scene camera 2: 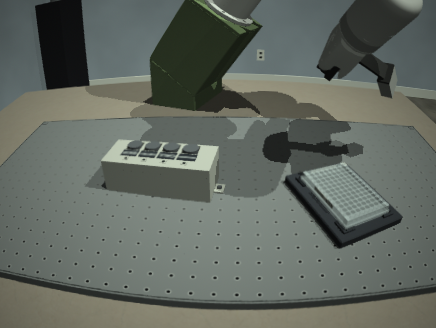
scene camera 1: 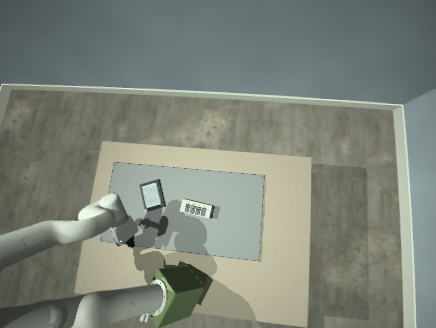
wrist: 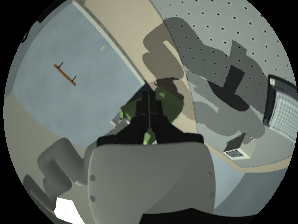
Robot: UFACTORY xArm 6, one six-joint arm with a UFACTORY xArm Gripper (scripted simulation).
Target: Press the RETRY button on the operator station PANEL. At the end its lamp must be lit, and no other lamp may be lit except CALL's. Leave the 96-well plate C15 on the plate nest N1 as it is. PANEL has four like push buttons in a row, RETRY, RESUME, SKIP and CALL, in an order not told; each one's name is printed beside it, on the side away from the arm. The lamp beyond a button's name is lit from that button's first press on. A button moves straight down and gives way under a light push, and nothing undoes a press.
Path:
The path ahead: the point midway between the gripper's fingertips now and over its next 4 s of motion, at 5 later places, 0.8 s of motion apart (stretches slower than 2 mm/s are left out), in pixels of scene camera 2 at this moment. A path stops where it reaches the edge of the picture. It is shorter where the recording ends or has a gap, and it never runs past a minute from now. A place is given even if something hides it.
The gripper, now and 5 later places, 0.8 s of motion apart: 324, 68; 310, 98; 265, 116; 196, 114; 159, 117; 157, 122

